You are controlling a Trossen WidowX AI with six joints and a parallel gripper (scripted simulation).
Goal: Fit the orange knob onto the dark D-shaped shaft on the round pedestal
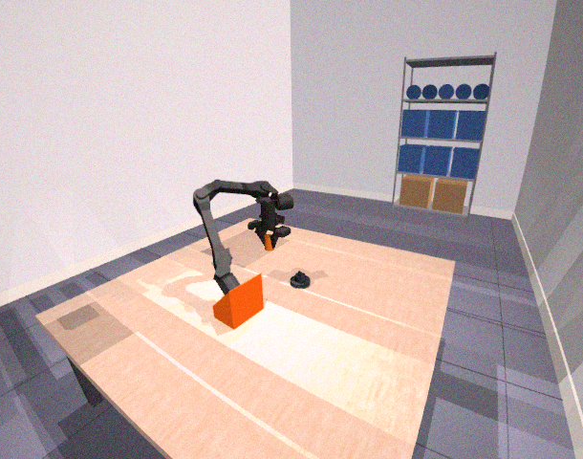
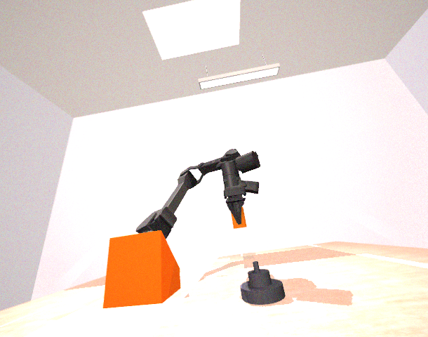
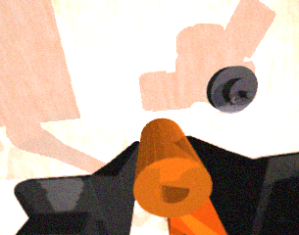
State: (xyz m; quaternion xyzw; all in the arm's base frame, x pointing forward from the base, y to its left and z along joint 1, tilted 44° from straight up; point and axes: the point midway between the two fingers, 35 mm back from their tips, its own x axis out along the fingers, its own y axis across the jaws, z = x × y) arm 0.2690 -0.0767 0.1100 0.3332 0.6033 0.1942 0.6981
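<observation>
The dark round pedestal is 14 cm to the right of my gripper tip and 11 cm below it. Also, from my gripper tip: orange knob (2 cm above).
</observation>
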